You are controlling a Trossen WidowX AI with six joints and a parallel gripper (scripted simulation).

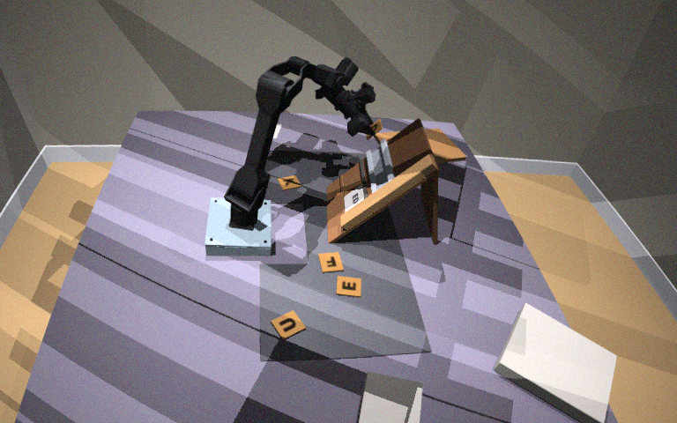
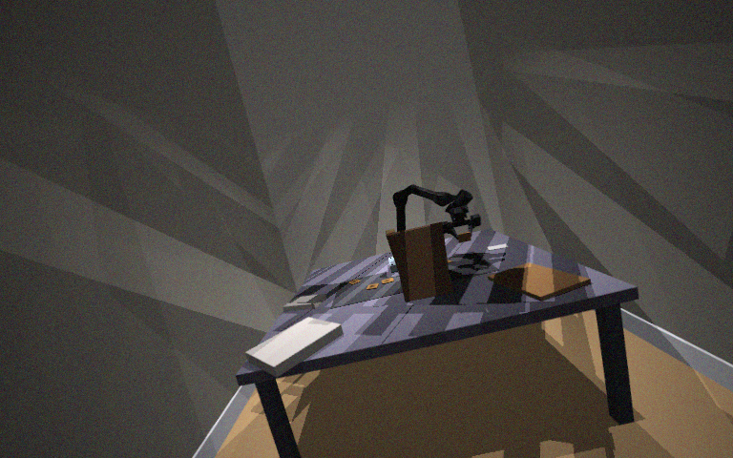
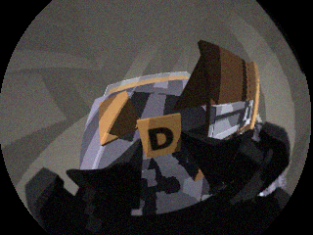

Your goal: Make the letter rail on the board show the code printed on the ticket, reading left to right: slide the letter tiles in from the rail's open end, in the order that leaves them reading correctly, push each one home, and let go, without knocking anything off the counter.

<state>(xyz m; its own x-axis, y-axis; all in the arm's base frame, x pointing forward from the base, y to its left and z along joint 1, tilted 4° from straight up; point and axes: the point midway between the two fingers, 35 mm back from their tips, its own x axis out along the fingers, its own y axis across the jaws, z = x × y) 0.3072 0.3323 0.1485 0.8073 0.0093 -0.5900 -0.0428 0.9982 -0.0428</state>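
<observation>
Now: gripper tip 50 mm past the white ticket, 240 mm to the left of it and 80 mm above it. Also, from my gripper tip: white card (340 mm behind, 190 mm to the left, 170 mm below); then flat wooden slab (220 mm ahead, 200 mm to the left, 160 mm below); then dark grey mat (140 mm behind, 300 mm to the right, 170 mm below).
</observation>
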